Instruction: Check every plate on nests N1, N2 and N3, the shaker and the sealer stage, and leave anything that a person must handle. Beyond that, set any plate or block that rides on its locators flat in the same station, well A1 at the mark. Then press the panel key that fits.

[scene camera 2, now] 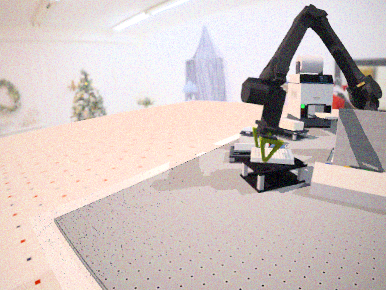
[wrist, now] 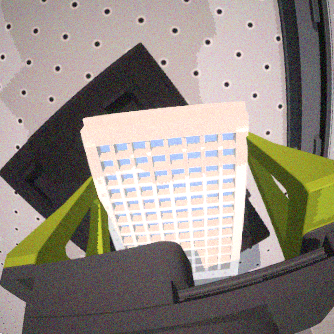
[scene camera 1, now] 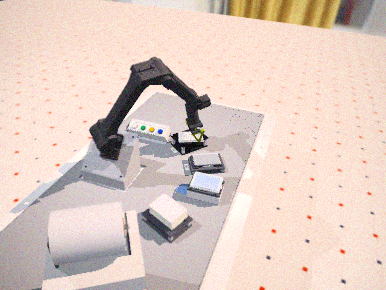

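A white well plate [scene camera 1: 185, 136] [scene camera 2: 280, 155] [wrist: 170, 185] sits turned and tilted over a black raised nest [scene camera 1: 191, 148] [scene camera 2: 280, 178] [wrist: 60, 130]. My gripper [scene camera 1: 195, 131] [scene camera 2: 261, 150] [wrist: 168, 161] has its green fingers against the plate's two long sides and is shut on it. A grey-white plate [scene camera 1: 207, 160] lies on a dark station beside it. A blue-topped plate [scene camera 1: 206, 183] sits on a light block station. A thick white block [scene camera 1: 168, 210] sits on a dark nest near the roll machine. The key panel [scene camera 1: 149, 130] has white, green, yellow and blue keys. Which station is which, and mark A1, I cannot tell.
A white machine [scene camera 2: 311, 95] with a large roll [scene camera 1: 89, 232] and a green light stands at the far end of the bench. The arm's grey base [scene camera 1: 112, 167] stands opposite the row of stations. A dark station edge [wrist: 300, 75] runs close along the right in the wrist view.
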